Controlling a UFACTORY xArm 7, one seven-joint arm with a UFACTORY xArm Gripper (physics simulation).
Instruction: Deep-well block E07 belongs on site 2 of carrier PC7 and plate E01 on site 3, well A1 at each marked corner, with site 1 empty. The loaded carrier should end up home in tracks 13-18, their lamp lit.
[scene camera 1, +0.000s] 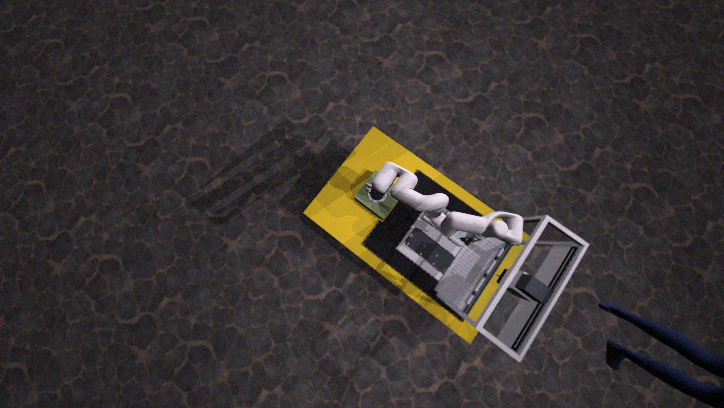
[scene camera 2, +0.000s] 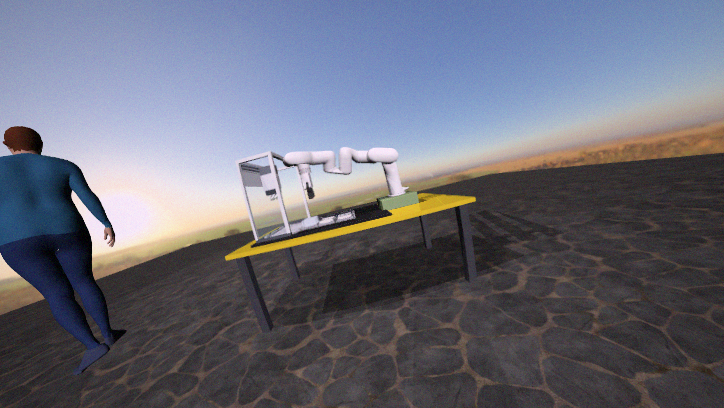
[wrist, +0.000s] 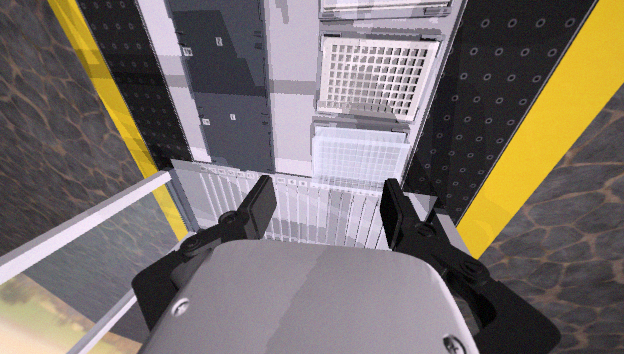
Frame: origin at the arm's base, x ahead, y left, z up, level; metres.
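Seen in the pictures: gripper, fingertip midpoint: (scene camera 1: 465, 232) (scene camera 2: 312, 198) (wrist: 326, 191); arm's base, origin of the base link: (scene camera 2: 396, 194).
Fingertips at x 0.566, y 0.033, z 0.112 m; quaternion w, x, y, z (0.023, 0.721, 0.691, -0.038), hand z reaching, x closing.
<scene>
Offsets run from my fingertips to a thing's top centre. "pt": to the spot under its first point. Level surfaces: height alone.
My gripper (wrist: 326, 191) (scene camera 2: 310, 191) is open and empty, high above the numbered track deck {0.174 m down} (wrist: 305, 215) (scene camera 1: 463, 273). A dark carrier {0.081 m back, 0.176 m right, 0.144 m down} (wrist: 232, 142) (scene camera 1: 428, 250) with small white labels lies left of the plates in the wrist view. No plate shows on its visible part. A white block with square wells {0.063 m back, 0.036 m left, 0.148 m down} (wrist: 375, 75), seemingly a deep-well block, sits right of it. A clear plate {0.043 m ahead, 0.020 m left, 0.120 m down} (wrist: 360, 155) sits nearer the tracks, just beyond the fingertips in the image. Part of another pale item {pt 0.133 m back, 0.045 m left, 0.148 m down} (wrist: 385, 4) shows at the top edge. Plate names, the carrier name, corner marks and the track lamp cannot be made out.
A pale upright frame (scene camera 1: 567, 233) (scene camera 2: 279, 202) (wrist: 85, 220) stands at the deck end of the yellow table {0.187 m down} (scene camera 1: 334, 212) (scene camera 2: 445, 201), with a dark unit {pt 0.239 m ahead, 0.127 m right, 0.286 m up} (scene camera 1: 534, 286) inside. Black perforated mat {0.174 m down} (wrist: 492, 65) borders the plates. A person (scene camera 2: 43, 202) stands beyond the frame end.
</scene>
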